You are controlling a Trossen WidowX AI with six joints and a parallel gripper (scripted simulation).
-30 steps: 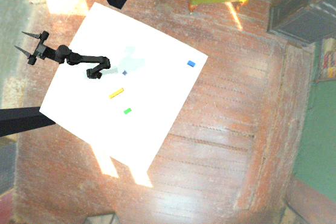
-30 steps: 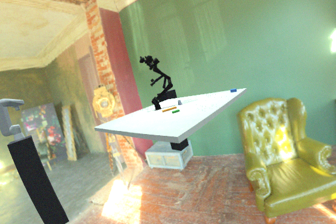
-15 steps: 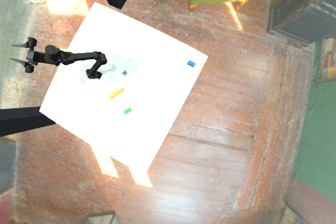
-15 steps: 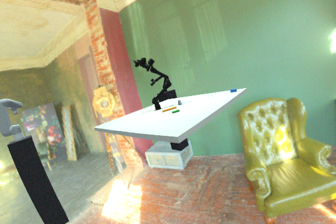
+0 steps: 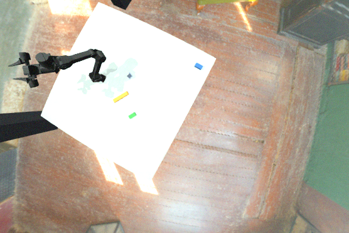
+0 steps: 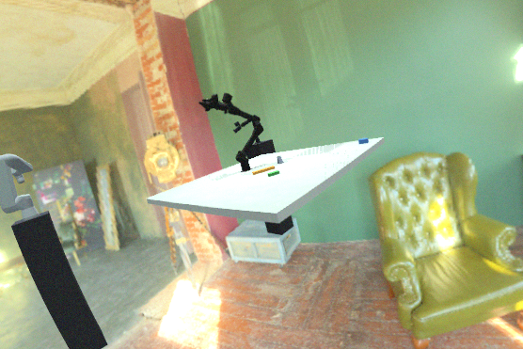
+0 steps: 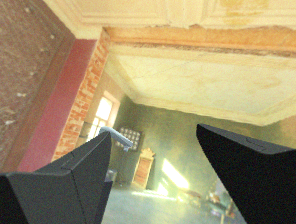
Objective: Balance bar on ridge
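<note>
Right now the orange bar is 590 mm below my gripper tip, 390 mm ahead of it and 80 mm to the left of it. Round my gripper tip: green block 590 mm below, 560 mm ahead, 20 mm to the right; then blue block 880 mm ahead, 650 mm to the left, 580 mm below.
</note>
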